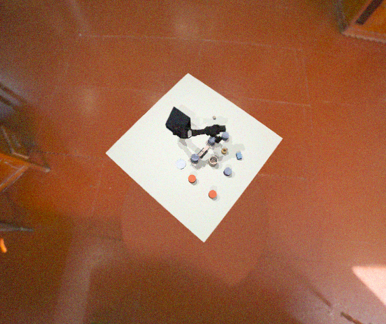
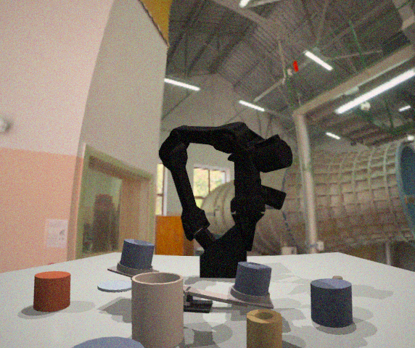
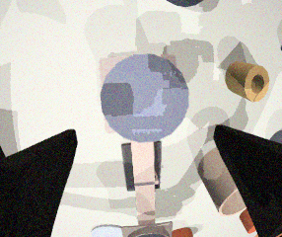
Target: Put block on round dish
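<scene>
The grey block is 8 cm below my gripper tip. From my gripper tip the other things lie so: tan hollow cup 17 cm to the right, 12 cm ahead, 8 cm below; blue cube 31 cm ahead, 11 cm below, 2 cm to the left; bead 27 cm to the left, 12 cm below, 11 cm behind.
</scene>
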